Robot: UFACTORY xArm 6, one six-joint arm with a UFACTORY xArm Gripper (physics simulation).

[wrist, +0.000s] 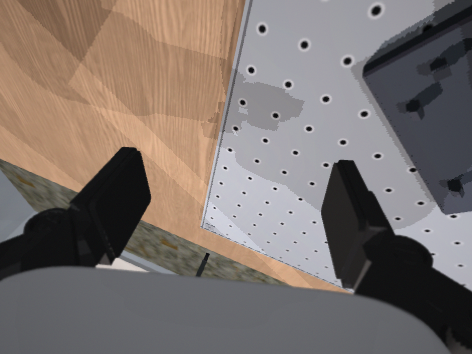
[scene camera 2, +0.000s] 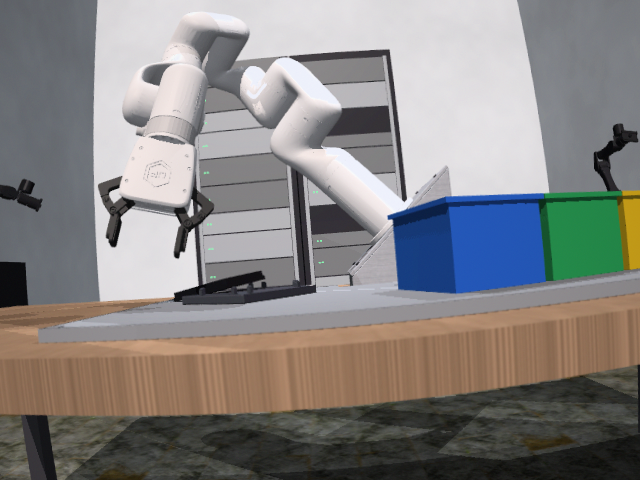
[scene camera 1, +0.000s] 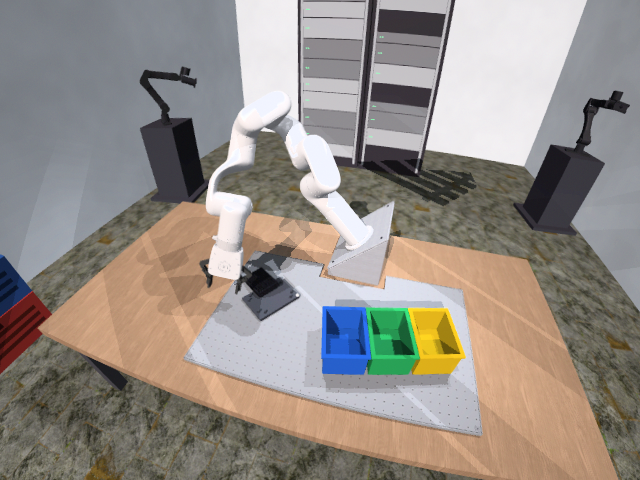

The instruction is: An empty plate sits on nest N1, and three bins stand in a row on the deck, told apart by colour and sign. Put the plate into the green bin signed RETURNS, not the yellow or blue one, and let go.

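Frame: origin at the arm's base, x ahead, y left, z up, level; metres.
Where they show: gripper, fingertip midpoint: (wrist: 234, 179) (scene camera 2: 144, 250) (scene camera 1: 223, 288); arm's base, origin of the base link: (scene camera 2: 392, 223) (scene camera 1: 359, 238).
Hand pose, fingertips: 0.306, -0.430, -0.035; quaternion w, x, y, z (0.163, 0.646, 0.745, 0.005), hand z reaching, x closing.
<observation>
Each offset is from my fingertips to the top centre of the thing, as dx, dy, dz. "*": to the spot under its first point.
The black plate {-0.110, +0.088, -0.039} (scene camera 1: 262, 282) (scene camera 2: 222, 285) lies tilted on the dark nest {-0.053, +0.141, -0.057} (scene camera 1: 271, 305) (scene camera 2: 279, 294) (wrist: 415, 135). In the scene camera 2 view its left end is low, past the nest's left edge, and its right end is raised. The plate cannot be made out in the wrist view. My gripper (scene camera 1: 223, 287) (scene camera 2: 145, 250) (wrist: 234, 179) is open and empty, above and to the left of the plate, touching nothing. The green bin (scene camera 1: 390, 365) (scene camera 2: 584, 237) stands between the blue bin (scene camera 1: 343, 364) (scene camera 2: 496, 248) and the yellow bin {* +0.158, +0.663, -0.028} (scene camera 1: 434, 365) (scene camera 2: 630, 232). Their signs do not show.
The nest and bins stand on a grey perforated deck (scene camera 1: 248, 356) (scene camera 2: 336, 315) (wrist: 300, 65) on a wooden table (scene camera 1: 129, 310) (scene camera 2: 310, 377) (wrist: 165, 90). The arm's slanted metal base (scene camera 1: 361, 266) stands behind the deck. The blue bin is nearest the nest.
</observation>
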